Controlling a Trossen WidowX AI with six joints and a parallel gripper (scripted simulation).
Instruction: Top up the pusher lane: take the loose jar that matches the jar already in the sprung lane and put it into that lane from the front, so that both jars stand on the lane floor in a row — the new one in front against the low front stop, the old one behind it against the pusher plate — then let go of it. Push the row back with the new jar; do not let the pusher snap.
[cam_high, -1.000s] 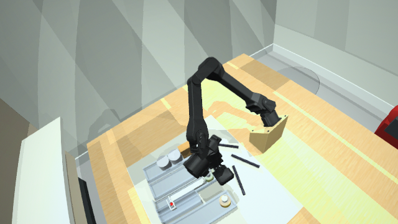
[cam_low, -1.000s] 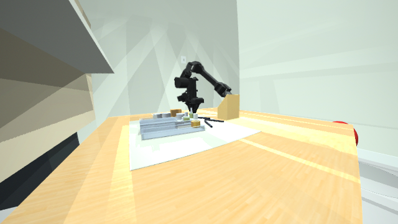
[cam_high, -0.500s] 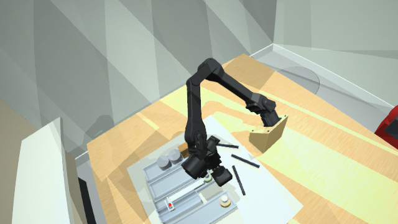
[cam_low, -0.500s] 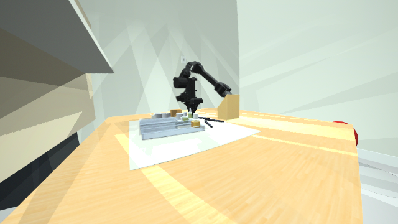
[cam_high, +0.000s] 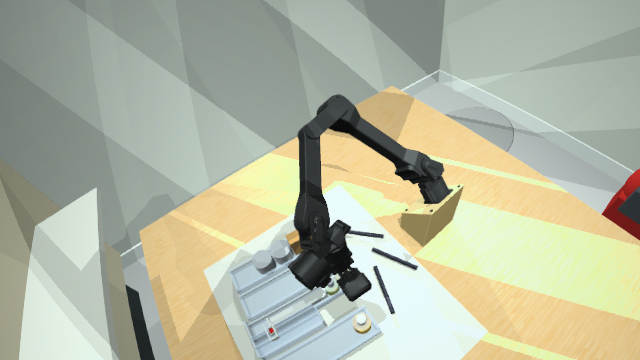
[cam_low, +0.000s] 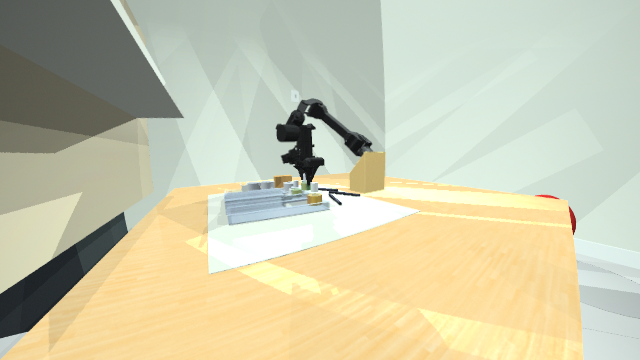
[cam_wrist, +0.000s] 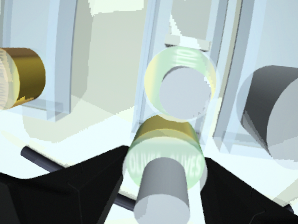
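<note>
Right now my gripper tip is 17 cm short of the grey lane rack and 4 cm above it. The rest, counted from my gripper tip: red-marked part: 23 cm ahead, 2 cm above, 1 cm to the left; brown block: 18 cm to the right, 2 cm below, 2 cm ahead.
</note>
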